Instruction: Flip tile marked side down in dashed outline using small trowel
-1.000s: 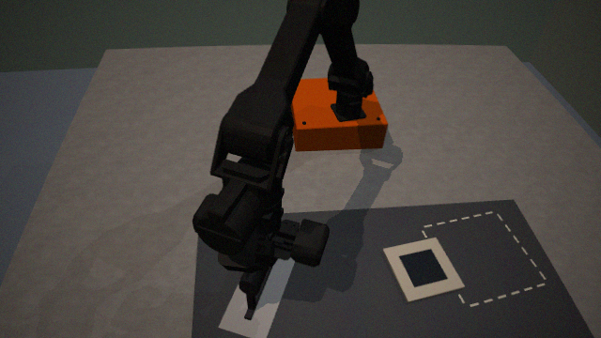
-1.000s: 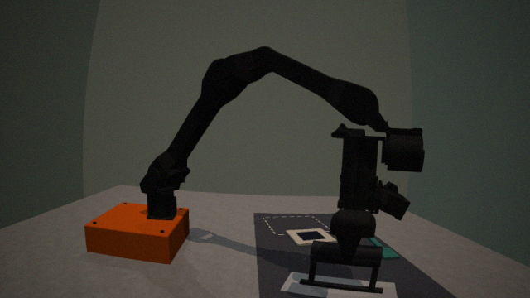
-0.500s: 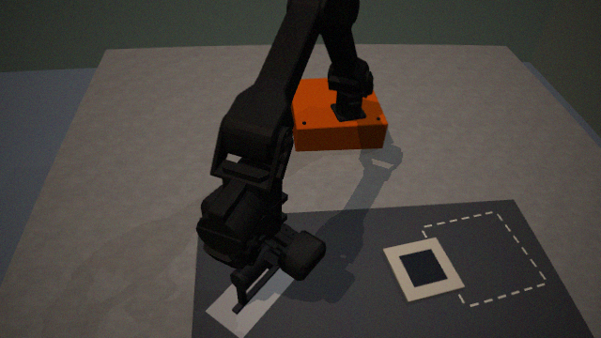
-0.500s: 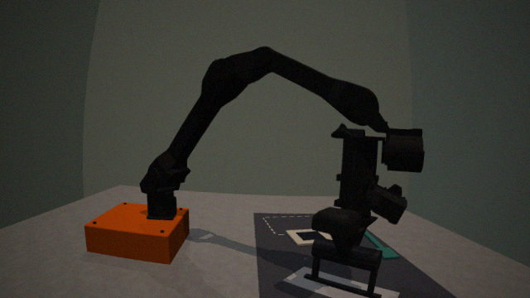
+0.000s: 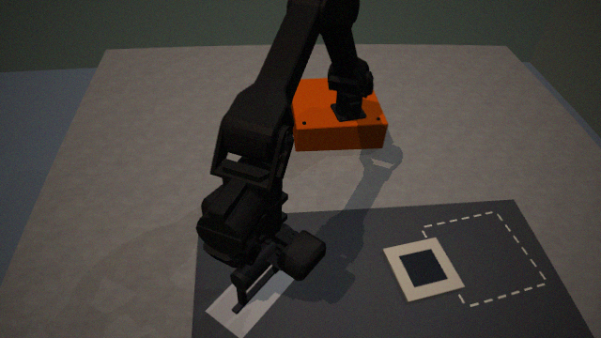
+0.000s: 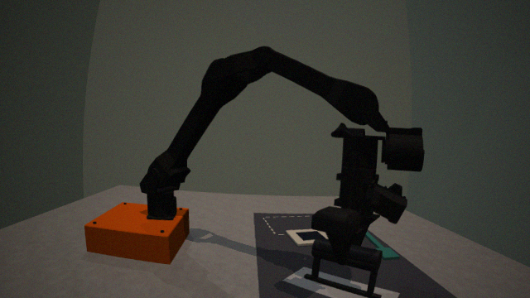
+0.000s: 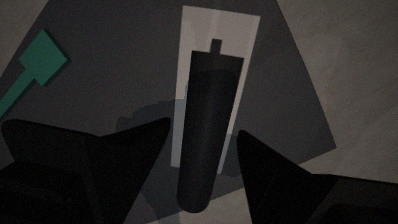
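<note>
Right now my gripper tip is 3 cm above the trowel, 2 cm to the right of it and 2 cm past it. From my gripper tip the other things lie so: tile: 27 cm to the left, 6 cm below, 4 cm ahead; flat teal strip: 19 cm ahead, 16 cm to the left, 6 cm below; dark mat: 20 cm to the left, 8 cm below, 5 cm ahead.
</note>
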